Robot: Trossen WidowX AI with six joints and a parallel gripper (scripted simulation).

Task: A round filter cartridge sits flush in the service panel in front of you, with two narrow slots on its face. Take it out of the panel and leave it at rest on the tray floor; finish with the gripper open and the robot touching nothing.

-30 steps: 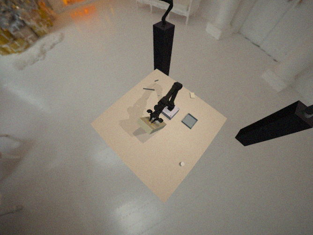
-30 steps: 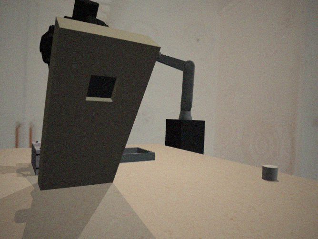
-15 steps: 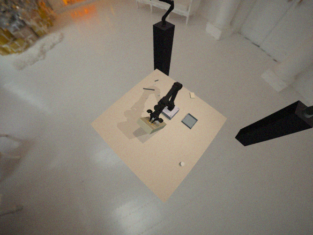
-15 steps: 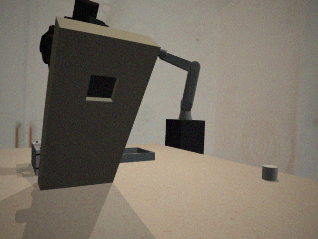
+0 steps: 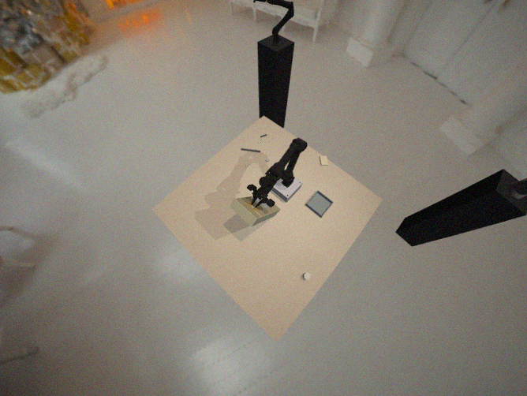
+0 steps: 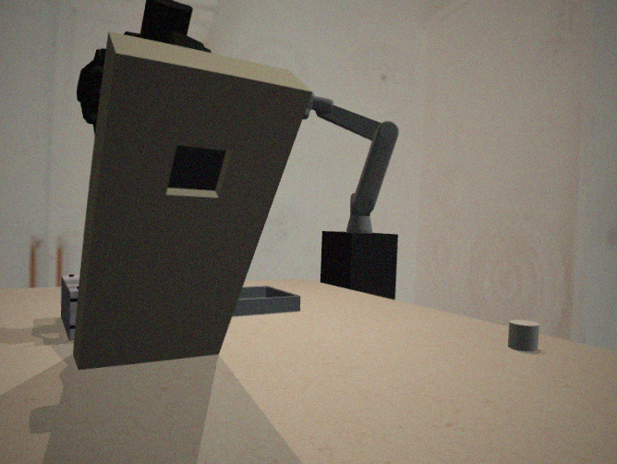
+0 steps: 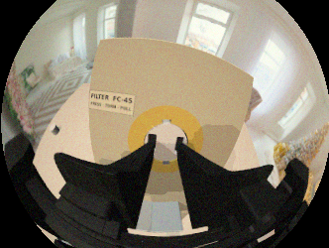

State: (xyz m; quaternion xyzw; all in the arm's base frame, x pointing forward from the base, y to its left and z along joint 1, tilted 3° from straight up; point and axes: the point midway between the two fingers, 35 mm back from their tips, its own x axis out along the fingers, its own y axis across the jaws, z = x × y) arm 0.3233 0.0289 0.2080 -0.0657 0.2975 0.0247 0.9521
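Right now my gripper tip is 2 cm short of the round filter cartridge and 1 cm above it. Round my gripper tip: tan service panel (3 cm behind, 8 cm below); grey tray (43 cm behind, 26 cm to the left, 26 cm below).
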